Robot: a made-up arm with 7 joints.
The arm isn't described. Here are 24 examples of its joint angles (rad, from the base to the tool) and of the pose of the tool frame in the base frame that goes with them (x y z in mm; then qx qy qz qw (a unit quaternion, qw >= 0)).
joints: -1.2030 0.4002 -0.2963 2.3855 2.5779 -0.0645 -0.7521
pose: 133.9 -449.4 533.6 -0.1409 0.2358 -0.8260 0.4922
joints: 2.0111 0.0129 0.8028 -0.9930 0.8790 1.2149 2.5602
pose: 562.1 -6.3 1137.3 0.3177 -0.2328 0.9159 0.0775
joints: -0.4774 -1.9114 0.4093 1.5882 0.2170 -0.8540 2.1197
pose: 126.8 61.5 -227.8 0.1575 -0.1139 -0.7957 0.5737
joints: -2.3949 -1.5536 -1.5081 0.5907 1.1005 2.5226 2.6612
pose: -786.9 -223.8 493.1 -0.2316 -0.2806 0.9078 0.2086
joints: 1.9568 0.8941 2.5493 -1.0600 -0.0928 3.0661 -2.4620
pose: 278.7 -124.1 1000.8 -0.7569 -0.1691 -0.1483 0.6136
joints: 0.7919 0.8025 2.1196 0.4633 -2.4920 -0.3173 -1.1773
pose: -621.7 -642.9 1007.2 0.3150 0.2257 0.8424 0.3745
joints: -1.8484 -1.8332 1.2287 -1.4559 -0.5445 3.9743 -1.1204
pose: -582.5 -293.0 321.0 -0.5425 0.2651 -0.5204 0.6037
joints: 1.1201 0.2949 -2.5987 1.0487 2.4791 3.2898 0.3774
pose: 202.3 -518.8 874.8 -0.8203 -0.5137 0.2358 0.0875
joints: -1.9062 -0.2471 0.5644 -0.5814 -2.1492 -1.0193 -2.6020
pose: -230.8 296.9 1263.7 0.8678 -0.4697 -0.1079 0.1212
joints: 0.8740 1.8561 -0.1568 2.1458 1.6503 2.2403 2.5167
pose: 35.1 -247.8 679.7 0.4014 0.1424 0.7273 0.5382
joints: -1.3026 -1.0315 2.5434 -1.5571 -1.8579 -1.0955 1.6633
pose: -229.7 -523.0 127.4 0.1663 0.5479 0.6760 0.4639
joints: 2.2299 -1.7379 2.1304 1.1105 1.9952 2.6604 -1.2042
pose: -521.9 248.5 582.0 0.6723 0.4737 -0.5523 0.1362
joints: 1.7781 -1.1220 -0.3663 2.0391 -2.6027 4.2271 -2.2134
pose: 30.7 592.2 137.4 0.3307 -0.1103 -0.4766 0.8071
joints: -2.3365 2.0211 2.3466 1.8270 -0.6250 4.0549 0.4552
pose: 358.3 -50.6 67.6 -0.5901 -0.4613 -0.3934 0.5330
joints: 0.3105 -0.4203 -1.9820 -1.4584 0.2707 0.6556 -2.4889
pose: 151.5 596.7 736.5 -0.4256 0.1525 -0.3543 0.8186
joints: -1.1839 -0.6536 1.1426 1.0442 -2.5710 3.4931 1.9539
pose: 371.2 -297.2 988.8 -0.6778 -0.5028 -0.2986 0.4458
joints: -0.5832 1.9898 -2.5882 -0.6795 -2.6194 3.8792 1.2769
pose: -606.1 392.7 494.5 0.5715 -0.6469 0.3162 0.3936
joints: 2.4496 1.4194 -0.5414 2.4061 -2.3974 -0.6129 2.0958
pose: 197.1 223.3 946.5 -0.6156 0.4172 -0.6056 0.2832
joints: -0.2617 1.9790 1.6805 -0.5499 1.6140 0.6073 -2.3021
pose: -992.5 -48.0 28.0 0.9184 -0.3275 -0.0441 0.2178
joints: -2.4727 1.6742 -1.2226 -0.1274 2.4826 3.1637 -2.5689
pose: 593.0 551.1 479.9 -0.8091 0.0461 0.3670 0.4567
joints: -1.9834 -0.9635 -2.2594 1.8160 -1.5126 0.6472 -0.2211
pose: -680.2 126.1 925.1 0.0370 0.3887 0.8459 0.3634
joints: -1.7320 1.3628 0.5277 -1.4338 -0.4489 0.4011 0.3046
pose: -360.7 558.1 -28.8 -0.3958 0.5198 0.7228 0.2252
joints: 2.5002 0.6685 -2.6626 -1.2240 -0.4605 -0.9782 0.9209
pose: -88.7 -258.6 1159.1 -0.4909 0.6941 -0.4463 0.2794
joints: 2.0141 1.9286 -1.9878 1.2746 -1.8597 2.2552 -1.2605
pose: 750.0 -341.3 204.6 0.4413 0.4536 0.6828 0.3650
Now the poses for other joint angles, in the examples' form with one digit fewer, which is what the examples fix.
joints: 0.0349 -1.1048 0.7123 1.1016 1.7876 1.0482 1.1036
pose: 717 320 243 -0.185 0.677 0.496 0.511
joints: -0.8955 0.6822 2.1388 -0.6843 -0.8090 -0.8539 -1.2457
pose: -452 16 1263 0.438 0.662 0.543 0.276
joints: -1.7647 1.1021 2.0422 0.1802 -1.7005 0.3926 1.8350
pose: 49 1016 819 -0.182 0.054 -0.981 0.027
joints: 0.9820 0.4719 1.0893 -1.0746 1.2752 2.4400 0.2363
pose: 125 -533 981 0.520 0.322 0.502 0.612
